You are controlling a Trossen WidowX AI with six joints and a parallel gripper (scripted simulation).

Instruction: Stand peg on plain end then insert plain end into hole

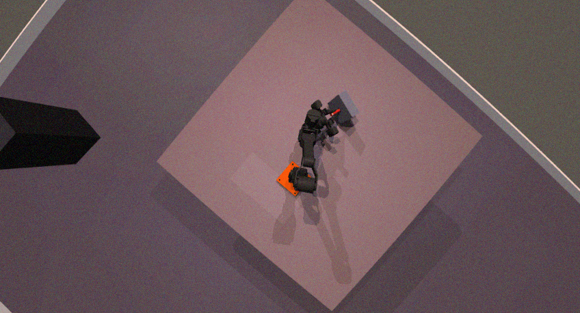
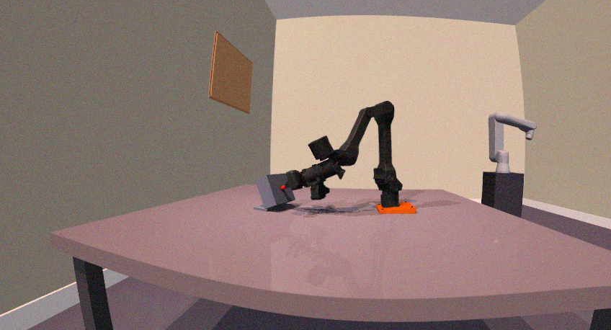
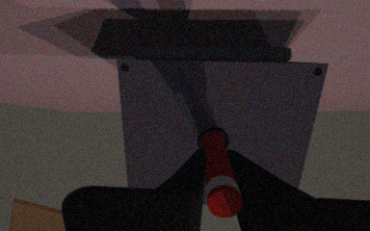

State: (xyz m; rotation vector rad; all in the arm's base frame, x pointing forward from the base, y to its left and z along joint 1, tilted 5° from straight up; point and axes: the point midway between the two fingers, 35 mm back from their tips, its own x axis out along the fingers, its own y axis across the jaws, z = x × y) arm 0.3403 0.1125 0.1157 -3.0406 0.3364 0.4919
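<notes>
My gripper tip is 4 cm short of the sloped panel, 2 cm above it and 1 cm to the left of it. From my gripper tip the other things lie so: red peg: 1 cm behind, 1 cm above.
</notes>
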